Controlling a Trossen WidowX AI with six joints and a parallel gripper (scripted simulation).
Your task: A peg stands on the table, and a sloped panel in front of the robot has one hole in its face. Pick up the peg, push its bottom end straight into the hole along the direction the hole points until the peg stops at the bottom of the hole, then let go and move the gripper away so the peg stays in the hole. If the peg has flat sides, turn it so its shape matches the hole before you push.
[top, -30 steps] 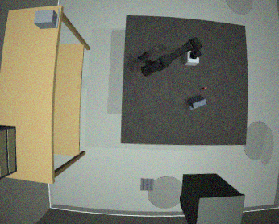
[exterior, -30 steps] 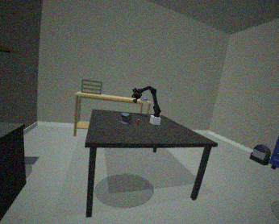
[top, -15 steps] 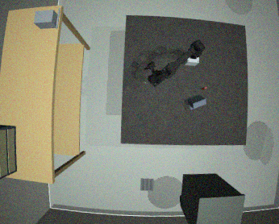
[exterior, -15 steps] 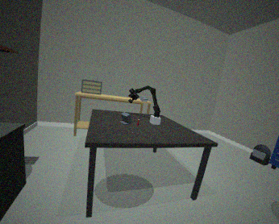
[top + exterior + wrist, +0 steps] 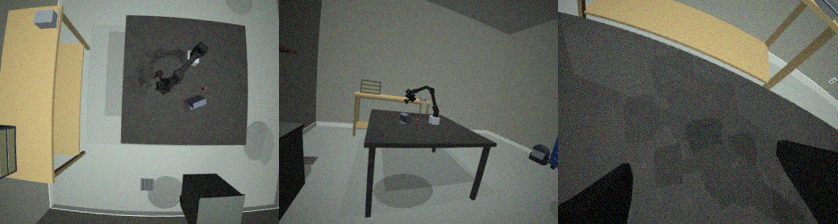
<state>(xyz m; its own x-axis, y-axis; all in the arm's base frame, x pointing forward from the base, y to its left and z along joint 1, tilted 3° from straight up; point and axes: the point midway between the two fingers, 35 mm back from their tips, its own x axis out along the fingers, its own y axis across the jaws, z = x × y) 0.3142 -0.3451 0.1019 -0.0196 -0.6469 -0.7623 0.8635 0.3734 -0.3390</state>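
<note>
Now: gripper tip 500 mm to the right of the red peg, 140 mm above it and 20 mm past it. From my gripper tip the other things lie so: sloped panel: 420 mm to the left, 140 mm below, 110 mm ahead.
</note>
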